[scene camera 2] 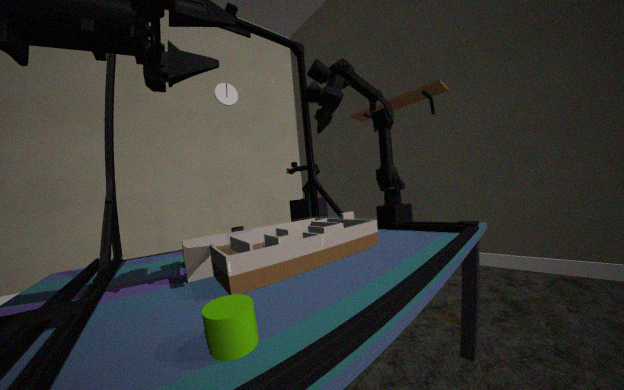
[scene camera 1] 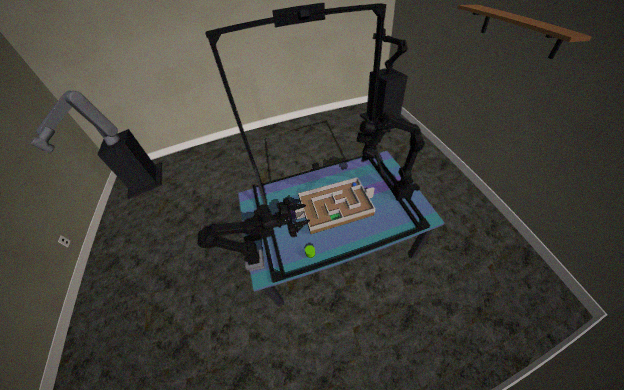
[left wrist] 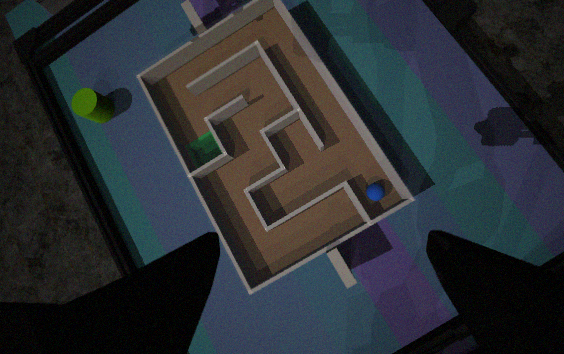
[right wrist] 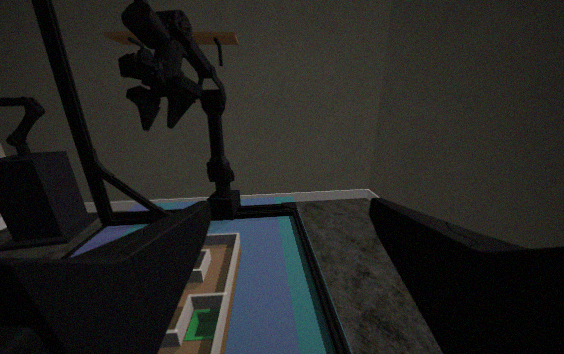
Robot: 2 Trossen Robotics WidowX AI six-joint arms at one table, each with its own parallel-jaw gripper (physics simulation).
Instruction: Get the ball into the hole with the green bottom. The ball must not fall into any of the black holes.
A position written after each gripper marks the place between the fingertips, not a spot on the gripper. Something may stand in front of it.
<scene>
The left gripper (scene camera 2: 320,128) is open and holds nothing. The right gripper (scene camera 2: 225,45) is open, with nothing in its grasp. The table carries a green cylinder (scene camera 2: 230,325). Further things: a wooden maze box (scene camera 2: 244,259).
The wooden maze box is seen too in scene camera 1 (scene camera 1: 332,205) and in the left wrist view (left wrist: 285,168). The green cylinder also shows in the left wrist view (left wrist: 86,102). The left gripper is seen too in the left wrist view (left wrist: 321,241) and in the right wrist view (right wrist: 157,129). The right wrist view does not show the green cylinder: it is out of frame.
</scene>
